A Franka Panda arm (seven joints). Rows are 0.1 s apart.
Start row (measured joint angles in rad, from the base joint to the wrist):
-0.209 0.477 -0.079 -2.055 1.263 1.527 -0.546
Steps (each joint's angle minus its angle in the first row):
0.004 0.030 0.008 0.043 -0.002 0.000 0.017
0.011 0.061 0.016 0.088 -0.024 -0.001 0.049
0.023 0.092 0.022 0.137 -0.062 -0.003 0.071
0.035 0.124 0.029 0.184 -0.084 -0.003 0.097
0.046 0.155 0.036 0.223 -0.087 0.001 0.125
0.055 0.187 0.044 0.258 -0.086 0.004 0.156
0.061 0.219 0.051 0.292 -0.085 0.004 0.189
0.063 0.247 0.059 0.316 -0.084 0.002 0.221
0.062 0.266 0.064 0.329 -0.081 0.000 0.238
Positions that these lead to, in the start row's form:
-0.205 0.507 -0.071 -2.012 1.261 1.527 -0.529
-0.198 0.538 -0.063 -1.967 1.239 1.526 -0.497
-0.186 0.569 -0.057 -1.918 1.201 1.524 -0.475
-0.174 0.601 -0.050 -1.871 1.179 1.524 -0.449
-0.163 0.632 -0.043 -1.832 1.176 1.528 -0.421
-0.154 0.664 -0.035 -1.797 1.177 1.531 -0.390
-0.148 0.696 -0.028 -1.763 1.178 1.531 -0.357
-0.146 0.724 -0.020 -1.739 1.179 1.529 -0.325
-0.147 0.743 -0.015 -1.726 1.182 1.527 -0.308

